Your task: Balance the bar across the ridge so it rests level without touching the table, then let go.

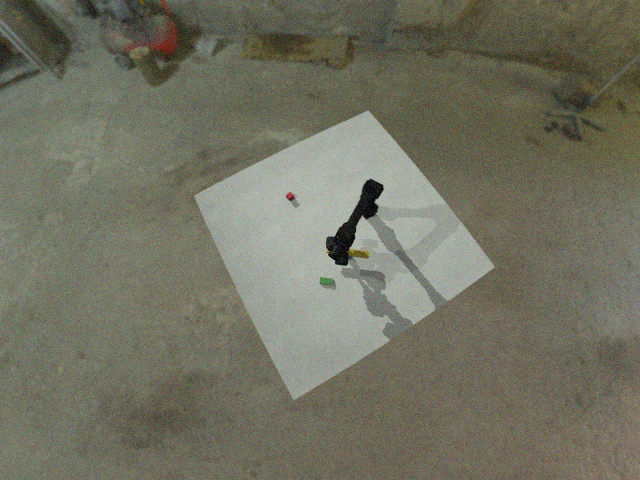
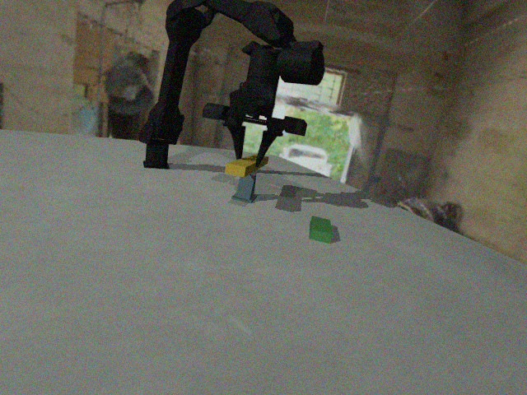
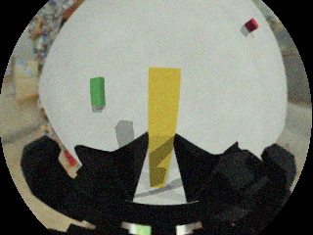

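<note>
Now: the yellow bar 20 mm to the left of my gripper tip and 20 mm behind it. Also, from my gripper tip: green block: 150 mm ahead, 80 mm to the left, 70 mm below; small red cube: 460 mm to the right, 70 mm ahead, 60 mm below.
</note>
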